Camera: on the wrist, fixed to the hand. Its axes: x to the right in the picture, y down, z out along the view.
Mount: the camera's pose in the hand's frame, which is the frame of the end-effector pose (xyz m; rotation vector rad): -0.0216 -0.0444 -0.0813 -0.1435 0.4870 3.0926
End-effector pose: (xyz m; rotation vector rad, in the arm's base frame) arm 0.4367 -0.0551 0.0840 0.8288 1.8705 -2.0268
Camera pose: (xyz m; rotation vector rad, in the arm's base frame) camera 0.4484 0.0261 0.1322 1.7117 -0.5255 0.4631
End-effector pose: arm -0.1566 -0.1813 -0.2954 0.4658 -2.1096 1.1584
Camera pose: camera -0.0835 -0.1372 -0.2535 2.3399 0.3904 -0.8644
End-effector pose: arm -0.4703 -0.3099 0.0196 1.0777 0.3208 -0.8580
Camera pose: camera -0.5038 -0.2383 -0.0333 0.4412 -0.8934 2.1138
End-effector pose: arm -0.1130 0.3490 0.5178 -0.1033 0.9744 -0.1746
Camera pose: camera -0.1968 0.3089 0.4973 1.3531 0.5960 2.7468
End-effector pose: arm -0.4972 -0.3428 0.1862 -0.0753 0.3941 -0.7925
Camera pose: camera -0.5713 -0.3522 0.1273 0.5340 0.5038 2.3118
